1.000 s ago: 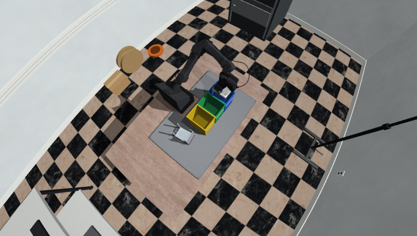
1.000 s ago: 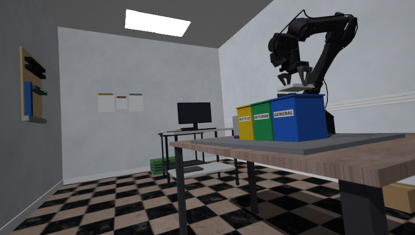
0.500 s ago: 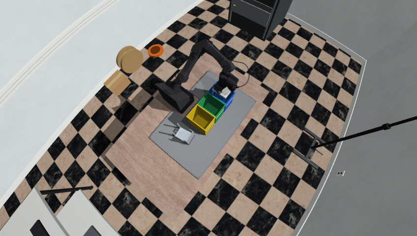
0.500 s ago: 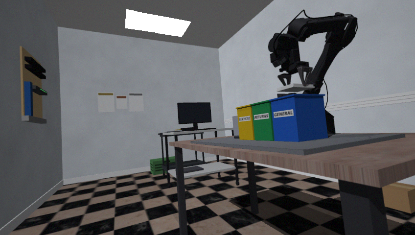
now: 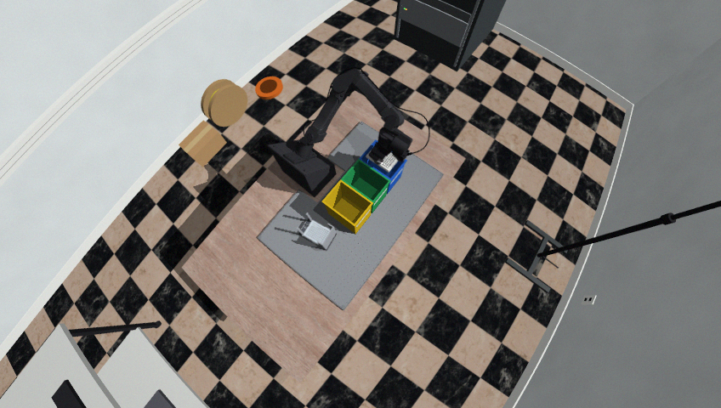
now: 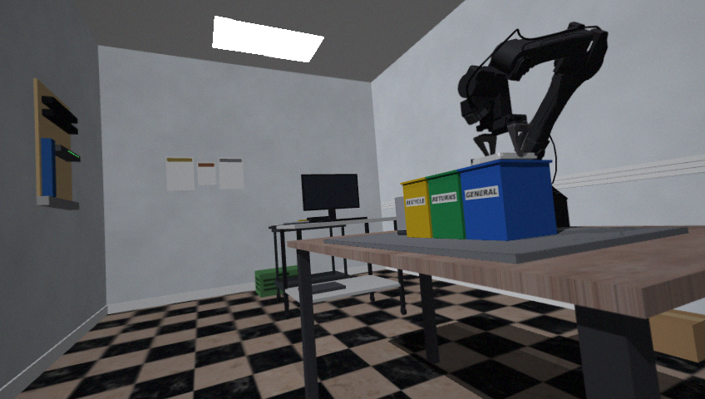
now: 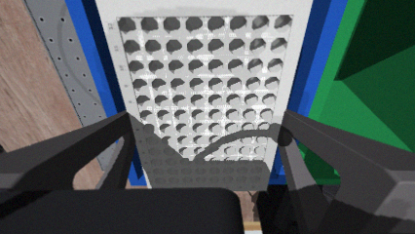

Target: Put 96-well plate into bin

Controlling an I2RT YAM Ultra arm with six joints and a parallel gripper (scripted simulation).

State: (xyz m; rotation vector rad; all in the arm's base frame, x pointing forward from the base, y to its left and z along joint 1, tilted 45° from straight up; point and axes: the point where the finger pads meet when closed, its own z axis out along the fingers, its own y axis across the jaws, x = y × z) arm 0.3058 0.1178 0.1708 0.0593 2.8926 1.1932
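My gripper is now 10 mm short of the blue general bin and 110 mm above it. Round my hand: 96-well plate: 10 mm below; then green returns bin: 130 mm to the right, 110 mm below; then yellow recycle bin: 260 mm to the right, 110 mm below.
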